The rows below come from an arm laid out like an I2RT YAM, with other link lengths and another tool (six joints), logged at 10 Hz.
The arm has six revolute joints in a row. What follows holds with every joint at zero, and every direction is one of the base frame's. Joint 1 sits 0.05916 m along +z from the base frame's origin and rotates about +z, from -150 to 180 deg. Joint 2 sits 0.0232 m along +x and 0.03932 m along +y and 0.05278 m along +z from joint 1 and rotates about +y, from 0 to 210 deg. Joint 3 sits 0.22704 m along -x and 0.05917 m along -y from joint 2 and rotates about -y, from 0 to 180 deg. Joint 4 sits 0.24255 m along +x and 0.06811 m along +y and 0.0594 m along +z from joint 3 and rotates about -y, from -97 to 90 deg. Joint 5 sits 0.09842 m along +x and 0.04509 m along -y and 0.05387 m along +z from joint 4 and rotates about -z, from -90 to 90 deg. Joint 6 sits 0.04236 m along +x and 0.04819 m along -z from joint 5 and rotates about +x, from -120 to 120 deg. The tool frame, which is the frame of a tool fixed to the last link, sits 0.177 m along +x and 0.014 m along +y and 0.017 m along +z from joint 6; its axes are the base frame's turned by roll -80.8, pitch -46.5 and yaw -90 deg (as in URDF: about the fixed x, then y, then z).
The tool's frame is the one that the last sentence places.
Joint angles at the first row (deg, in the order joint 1, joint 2, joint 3, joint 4, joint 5, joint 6):
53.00 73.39 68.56 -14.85 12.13 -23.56
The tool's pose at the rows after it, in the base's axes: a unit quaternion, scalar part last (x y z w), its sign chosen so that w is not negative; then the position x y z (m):
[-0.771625 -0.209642 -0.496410 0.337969 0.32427 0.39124 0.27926]
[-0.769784 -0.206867 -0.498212 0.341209 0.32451 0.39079 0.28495]
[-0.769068 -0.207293 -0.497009 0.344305 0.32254 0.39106 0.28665]
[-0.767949 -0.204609 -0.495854 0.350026 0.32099 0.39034 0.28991]
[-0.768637 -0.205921 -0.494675 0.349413 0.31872 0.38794 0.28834]
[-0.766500 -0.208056 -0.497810 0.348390 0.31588 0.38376 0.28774]
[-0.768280 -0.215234 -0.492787 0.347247 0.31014 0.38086 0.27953]
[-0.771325 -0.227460 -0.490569 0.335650 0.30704 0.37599 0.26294]
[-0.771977 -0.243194 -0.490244 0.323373 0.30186 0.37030 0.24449]
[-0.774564 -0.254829 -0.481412 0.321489 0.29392 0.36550 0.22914]
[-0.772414 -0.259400 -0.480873 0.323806 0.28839 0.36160 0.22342]
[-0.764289 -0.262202 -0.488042 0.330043 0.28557 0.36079 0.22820]
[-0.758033 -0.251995 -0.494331 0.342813 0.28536 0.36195 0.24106]
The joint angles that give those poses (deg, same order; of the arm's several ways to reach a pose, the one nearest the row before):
53.00 73.04 68.64 -15.03 12.04 -23.03
52.91 72.95 69.34 -15.38 11.95 -22.76
53.00 72.69 69.43 -15.64 11.69 -22.59
52.91 72.25 69.52 -15.91 11.25 -22.06
52.91 71.46 68.82 -16.17 11.16 -22.15
52.91 69.97 67.24 -15.73 11.25 -22.59
53.00 68.47 65.13 -15.73 10.72 -23.03
52.91 66.98 61.62 -14.69 10.72 -24.60
53.00 64.87 57.05 -12.93 10.81 -26.63
52.91 62.76 53.62 -12.66 9.76 -27.42
52.91 60.74 50.99 -11.87 9.23 -27.77
52.91 59.33 49.66 -10.55 8.79 -28.21
53.00 58.89 50.36 -10.11 8.70 -26.99

